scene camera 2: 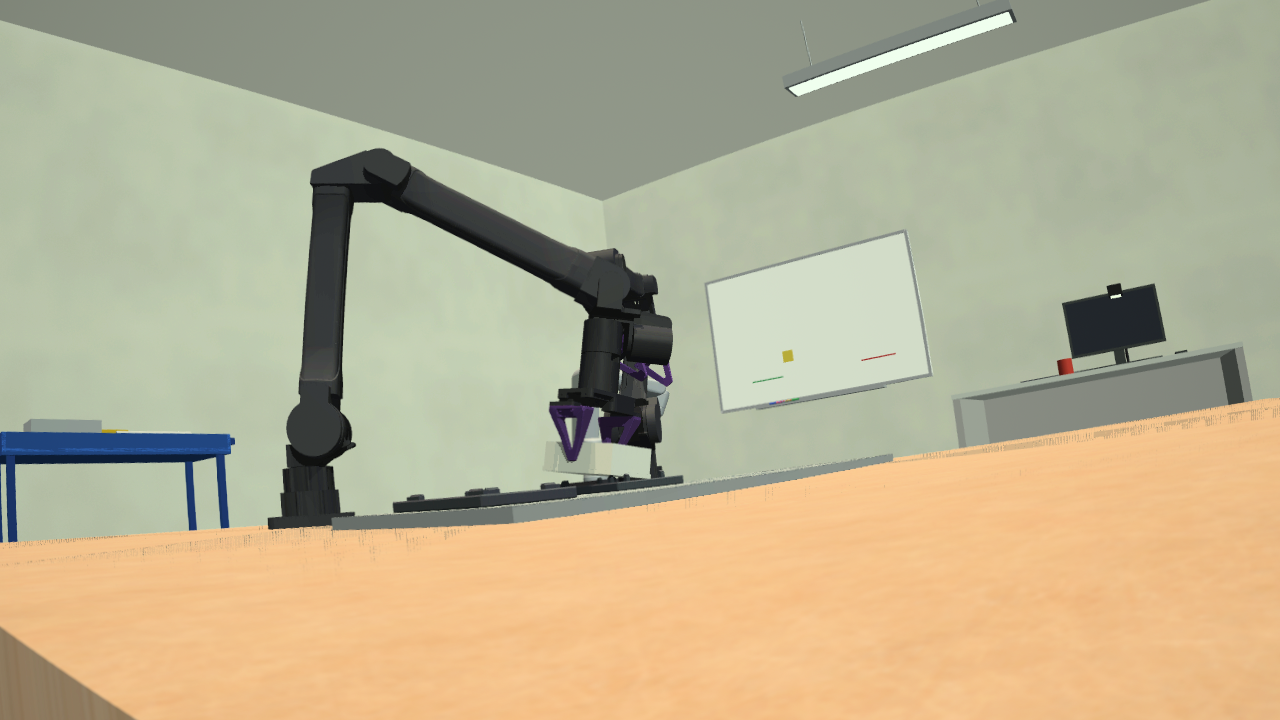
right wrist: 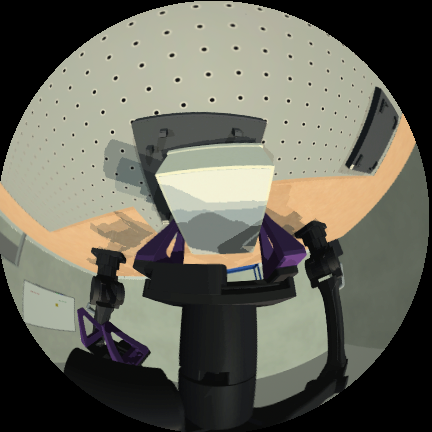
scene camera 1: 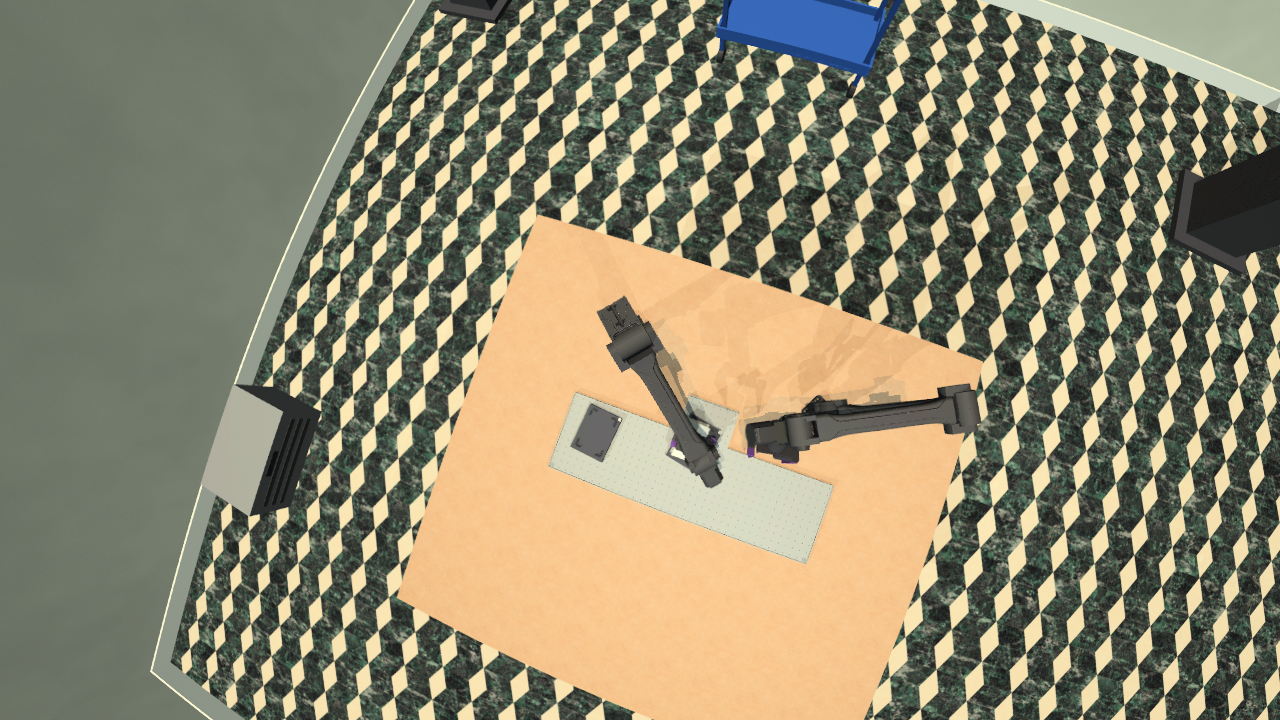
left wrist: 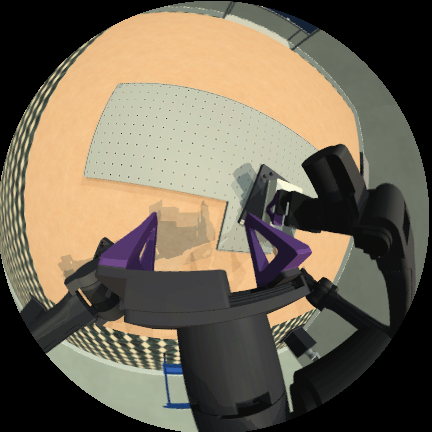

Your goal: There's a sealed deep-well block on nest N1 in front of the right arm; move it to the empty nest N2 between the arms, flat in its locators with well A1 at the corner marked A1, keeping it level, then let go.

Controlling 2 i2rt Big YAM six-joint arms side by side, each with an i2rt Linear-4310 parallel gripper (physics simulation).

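Places are measured from the left arm's base along level axes (x ahead, y left, z up), in centimetres.
Pixels of known places: left gripper, fingertip midpoint: (scene camera 2: pixel 657 381) (right wrist: pixel 89 314) (scene camera 1: pixel 765 458) (left wrist: pixel 202 216); right gripper, fingertip midpoint: (scene camera 2: pixel 592 463) (right wrist: pixel 219 211) (left wrist: pixel 280 212); left arm's base, origin of the base link: (right wrist: pixel 108 253); right arm's base, origin of the base link: (scene camera 2: pixel 312 526) (right wrist: pixel 310 228).
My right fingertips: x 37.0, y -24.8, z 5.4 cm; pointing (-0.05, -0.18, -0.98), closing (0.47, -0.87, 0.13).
Note:
Ahead of a thing's pixels: the offset from my right fingertips to its top centre. Level surfaces: height alone.
The pale sealed deep-well block @(dz +3.8, dx +0.8, dy +0.5 cm) (scene camera 2: pixel 631 460) (right wrist: pixel 215 187) is between the fingers of my right gripper (scene camera 2: pixel 592 450) (right wrist: pixel 219 211), which is shut on it. The block hangs a little above the dark nest N2 @(dz -2.0, dx +0.8, dy +2.5 cm) (right wrist: pixel 200 126) (left wrist: pixel 256 190), with a gap below it in scene camera 2, and looks roughly level. It hides much of the nest, and I cannot read the A1 mark or tell which corner is well A1. Nest N1 @(dz -2.4, dx +23.0, dy -21.9 cm) (scene camera 1: pixel 597 432) (right wrist: pixel 375 132) is empty, with its locators showing. My left gripper (left wrist: pixel 202 216) (scene camera 1: pixel 769 454) is open and empty, beside N2.
Both nests are on the pale perforated plate @(dz -4.1 cm) (scene camera 1: pixel 760 510) (left wrist: pixel 165 130) on the wooden table @(dz -5.5 cm) (scene camera 1: pixel 537 555). The left arm (scene camera 1: pixel 868 420) is close beside the right gripper. A blue cart (scene camera 1: pixel 796 31) stands on the floor beyond the table.

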